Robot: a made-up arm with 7 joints.
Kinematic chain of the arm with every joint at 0, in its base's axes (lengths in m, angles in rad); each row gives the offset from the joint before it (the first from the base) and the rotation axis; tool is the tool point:
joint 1: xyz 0 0.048 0 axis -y
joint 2: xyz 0 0.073 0 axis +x
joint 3: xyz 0 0 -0.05 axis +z
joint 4: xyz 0 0 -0.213 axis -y
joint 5: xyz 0 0 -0.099 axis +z
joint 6: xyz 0 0 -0.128 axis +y
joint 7: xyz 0 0 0 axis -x
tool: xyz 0 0 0
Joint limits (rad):
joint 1: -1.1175..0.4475
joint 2: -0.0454..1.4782
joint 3: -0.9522..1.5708
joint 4: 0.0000..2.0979
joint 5: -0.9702..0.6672
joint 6: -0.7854..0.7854
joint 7: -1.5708..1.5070
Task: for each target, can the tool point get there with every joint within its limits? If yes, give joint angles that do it. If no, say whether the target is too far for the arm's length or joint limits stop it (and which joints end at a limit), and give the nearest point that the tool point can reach.
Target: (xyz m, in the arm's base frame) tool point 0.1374 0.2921 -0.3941
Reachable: yes | joints -0.0559 0.3279 0.2330 0.8050 -0.6816 -0.4659 0.1799
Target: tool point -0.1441 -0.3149 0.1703
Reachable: no: joint limits stop it (at a limit: joint 1, joint 2, joint 3, joint 4) | nearest point -0.0773 -0.0454 -0.1642 | short by 0.435 m
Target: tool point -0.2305 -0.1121 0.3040
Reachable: no: joint limits stop it (at a limit: joint 1, joint 2, joint 3, joint 4) | nearest point -0.0786 0.2873 0.1637 | short by 0.450 m
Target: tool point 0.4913 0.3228 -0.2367
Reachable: no: too far | nearest point 0.3237 0.2843 -0.2270 | short by 0.172 m
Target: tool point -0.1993 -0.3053 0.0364
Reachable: no: joint limits stop it (at a limit: joint 1, joint 2, joint 3) | nearest point -0.1157 -0.0651 -0.1967 | short by 0.345 m
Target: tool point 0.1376 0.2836 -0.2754
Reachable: yes | joints -0.2852 0.3047 0.3956 1.5667 0.5126 -0.5353 -0.5058
